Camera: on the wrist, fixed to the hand. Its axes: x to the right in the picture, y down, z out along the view.
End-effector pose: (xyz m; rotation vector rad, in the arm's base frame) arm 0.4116 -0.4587 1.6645 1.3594 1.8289 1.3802
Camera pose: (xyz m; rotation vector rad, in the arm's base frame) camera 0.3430 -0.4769 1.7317 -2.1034 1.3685 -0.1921
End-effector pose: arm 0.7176 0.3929 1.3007 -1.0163 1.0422 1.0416
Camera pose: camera 0.6760 0.3165 1.2563 -1.5441 -0.7189 -1.9152
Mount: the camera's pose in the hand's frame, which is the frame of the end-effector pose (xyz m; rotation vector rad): 0.0232 0.0318 -0.0894 0.0982 -0.8776 2.9877
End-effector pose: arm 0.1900 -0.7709 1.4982 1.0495 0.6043 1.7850
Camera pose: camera 0.0937 -0.7597 1.4860 -1.0565 1.1830 -0.7631
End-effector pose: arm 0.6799 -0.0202 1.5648 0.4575 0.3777 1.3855
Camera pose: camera 0.6107 0.0144 1.5051 -0.8687 0.9047 -1.5222
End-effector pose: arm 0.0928 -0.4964 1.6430 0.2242 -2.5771 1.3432
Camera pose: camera 0.0744 -0.4056 1.6738 1.5867 0.2288 -0.2701
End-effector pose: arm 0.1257 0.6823 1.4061 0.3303 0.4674 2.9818
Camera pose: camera 0.0805 0.6294 1.3376 -0.8831 0.1782 -0.0577
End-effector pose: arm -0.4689 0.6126 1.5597 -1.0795 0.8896 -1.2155
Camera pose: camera -0.5415 0.5762 1.5055 0.5333 0.6082 1.5737
